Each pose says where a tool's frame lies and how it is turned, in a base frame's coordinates. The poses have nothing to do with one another.
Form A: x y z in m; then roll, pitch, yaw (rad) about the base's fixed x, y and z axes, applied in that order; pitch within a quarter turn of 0, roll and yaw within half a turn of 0.
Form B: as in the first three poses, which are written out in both.
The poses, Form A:
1: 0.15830 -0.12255 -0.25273 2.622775 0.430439 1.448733
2: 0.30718 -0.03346 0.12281 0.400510 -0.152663 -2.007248
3: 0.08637 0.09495 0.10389 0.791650 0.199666 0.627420
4: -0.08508 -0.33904 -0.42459 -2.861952 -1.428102 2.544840
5: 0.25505 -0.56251 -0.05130 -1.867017 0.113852 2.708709
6: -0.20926 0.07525 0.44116 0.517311 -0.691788 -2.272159
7: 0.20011 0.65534 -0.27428 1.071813 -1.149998 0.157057
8: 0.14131 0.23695 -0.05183 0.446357 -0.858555 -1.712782
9: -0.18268 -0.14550 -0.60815 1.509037 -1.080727 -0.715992
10: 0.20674 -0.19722 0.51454 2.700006 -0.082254 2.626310
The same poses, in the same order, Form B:
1: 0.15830 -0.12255 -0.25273 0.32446 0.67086 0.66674 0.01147
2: 0.30718 -0.03346 0.12281 0.53777 0.04353 -0.20744 -0.81601
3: 0.08637 0.09495 0.10389 0.88514 0.33655 0.20586 0.24676
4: -0.08508 -0.33904 -0.42459 0.65082 -0.13275 -0.74211 -0.08997
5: 0.25505 -0.56251 -0.05130 0.08292 -0.20539 -0.77642 0.59001
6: -0.20926 0.07525 0.44116 0.46168 -0.19593 -0.35629 -0.78836
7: 0.20011 0.65534 -0.27428 0.69754 0.46387 -0.43254 0.33344
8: 0.14131 0.23695 -0.05183 0.65054 -0.17479 -0.41797 -0.60954
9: -0.18268 -0.14550 -0.60815 0.70865 0.41877 -0.55687 0.11110
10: 0.20674 -0.19722 0.51454 0.01696 0.25711 0.94043 0.22182
